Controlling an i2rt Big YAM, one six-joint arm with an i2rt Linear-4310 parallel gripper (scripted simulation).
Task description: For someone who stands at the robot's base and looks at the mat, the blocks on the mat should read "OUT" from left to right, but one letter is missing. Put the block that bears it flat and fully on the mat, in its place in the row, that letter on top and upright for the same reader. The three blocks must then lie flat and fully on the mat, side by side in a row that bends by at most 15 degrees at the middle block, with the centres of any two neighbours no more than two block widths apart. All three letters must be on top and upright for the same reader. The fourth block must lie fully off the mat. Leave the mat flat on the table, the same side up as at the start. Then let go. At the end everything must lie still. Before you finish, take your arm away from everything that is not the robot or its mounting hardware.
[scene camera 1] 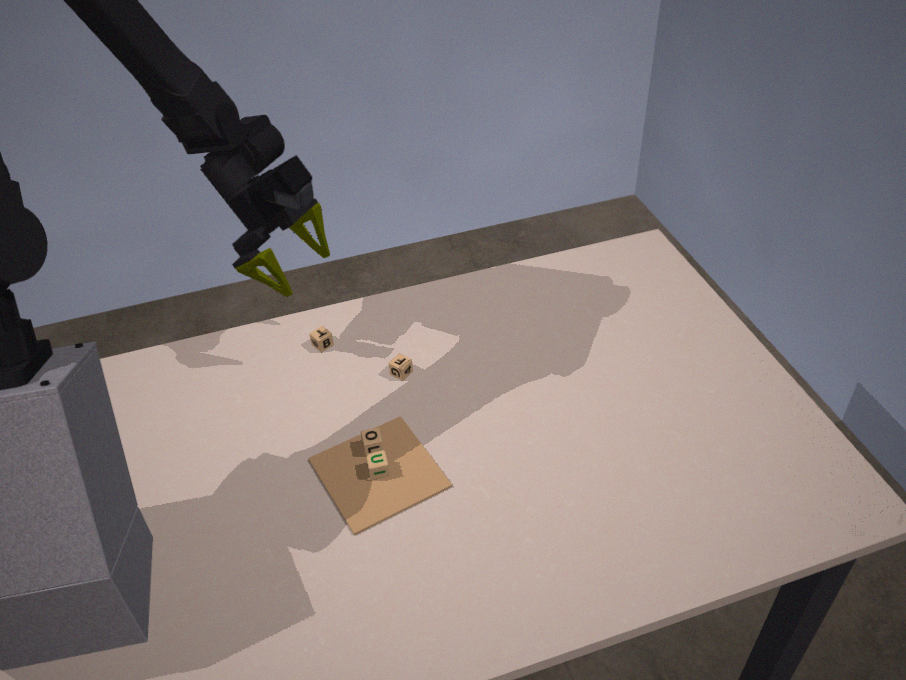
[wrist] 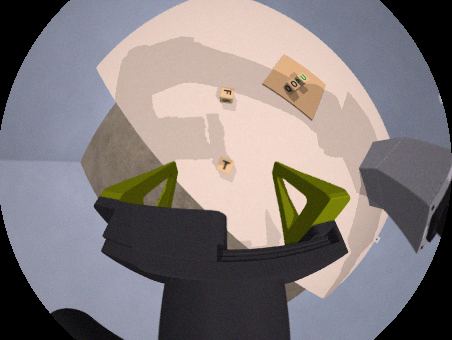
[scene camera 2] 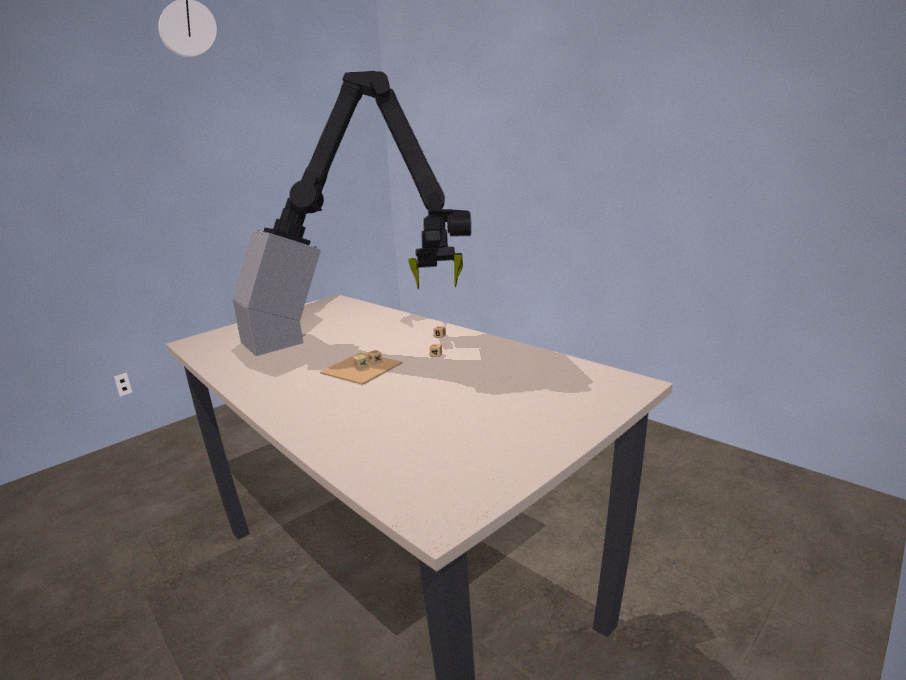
my gripper: scene camera 1; wrist; scene camera 2 436, 287
mat: scene camera 1; wrist 306, 99; scene camera 2
same spot on mat: [scene camera 2: 344, 370] = [scene camera 1: 377, 496]
same spot on my gripper: [wrist: 190, 234] = [scene camera 1: 290, 215]
